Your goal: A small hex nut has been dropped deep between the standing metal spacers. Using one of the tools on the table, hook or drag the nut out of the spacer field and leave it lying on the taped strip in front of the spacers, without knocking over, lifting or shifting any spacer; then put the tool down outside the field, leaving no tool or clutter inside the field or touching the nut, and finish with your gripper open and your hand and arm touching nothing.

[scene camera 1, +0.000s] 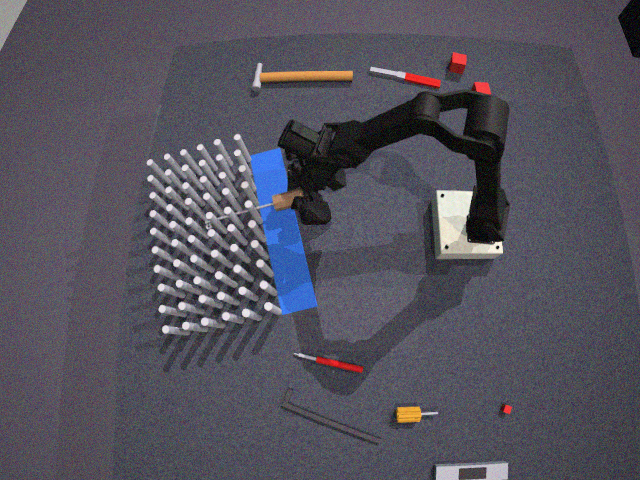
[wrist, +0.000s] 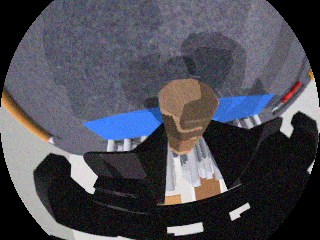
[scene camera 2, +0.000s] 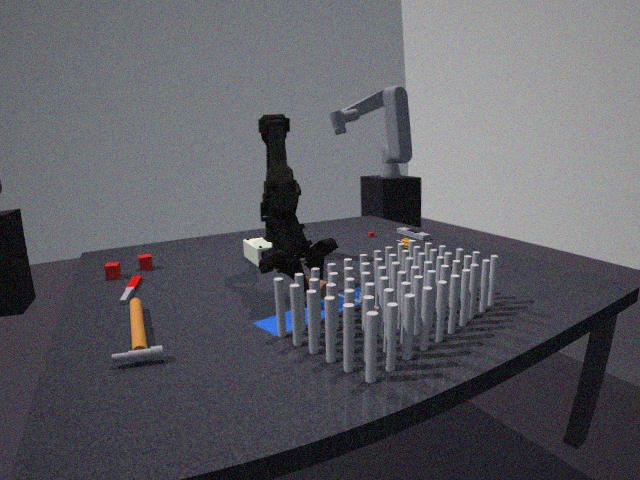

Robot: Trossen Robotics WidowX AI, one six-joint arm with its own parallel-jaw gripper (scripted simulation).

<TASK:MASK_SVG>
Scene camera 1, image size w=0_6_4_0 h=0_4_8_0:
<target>my gripper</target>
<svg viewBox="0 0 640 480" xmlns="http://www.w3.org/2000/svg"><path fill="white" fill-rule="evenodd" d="M285 150L287 160L292 160L292 164L289 164L287 168L287 191L297 189L300 186L304 196L294 196L291 209L299 209L301 221L304 225L327 224L332 219L328 203L323 201L322 195L318 193L318 190L325 190L326 186L333 191L345 187L347 182L344 168L341 168L332 177L324 177L313 168L312 158L309 157L305 160Z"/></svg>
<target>hammer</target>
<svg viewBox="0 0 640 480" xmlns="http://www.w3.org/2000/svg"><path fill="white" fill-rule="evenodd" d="M252 91L260 91L261 83L282 81L353 81L353 71L262 73L263 65L257 63Z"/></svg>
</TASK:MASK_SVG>
